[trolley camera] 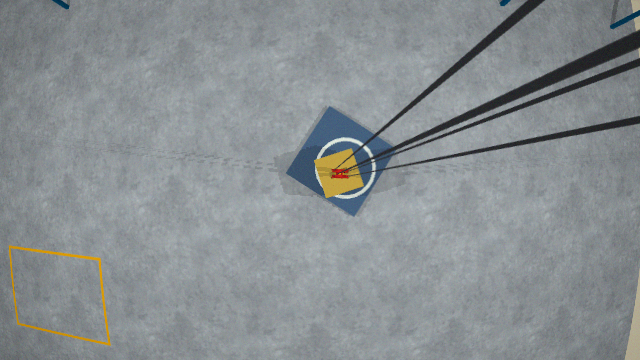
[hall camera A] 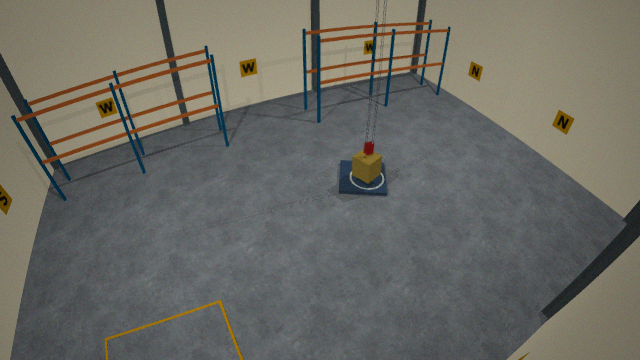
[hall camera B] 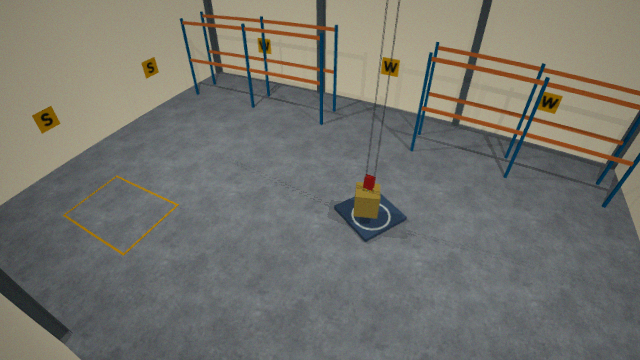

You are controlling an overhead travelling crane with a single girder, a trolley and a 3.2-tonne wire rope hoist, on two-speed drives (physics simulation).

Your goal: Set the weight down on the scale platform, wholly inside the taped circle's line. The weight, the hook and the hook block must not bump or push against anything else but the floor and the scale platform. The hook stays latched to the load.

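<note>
The yellow weight (hall camera A: 366, 168) (hall camera B: 367, 204) (trolley camera: 335, 162) hangs upright over the dark blue scale platform (hall camera A: 345, 172) (hall camera B: 395, 217) (trolley camera: 330, 120). It looks low over the platform; a gap beneath is hard to judge. In the trolley view it covers the lower left of the white taped circle (hall camera A: 366, 189) (hall camera B: 371, 229) (trolley camera: 345, 139), and its left corners reach that line. The weight is turned relative to the platform. My gripper, the hook under the red hook block (hall camera A: 369, 148) (hall camera B: 369, 182) (trolley camera: 340, 173), is on top of the weight and holds it; the latch is too small to see.
A blue and orange rack (hall camera A: 160, 76) (hall camera B: 321, 80) stands along the W wall towards S, and another rack (hall camera A: 319, 80) (hall camera B: 526, 128) towards N. A yellow floor rectangle (hall camera A: 163, 320) (hall camera B: 94, 235) (trolley camera: 104, 301) lies away from the platform.
</note>
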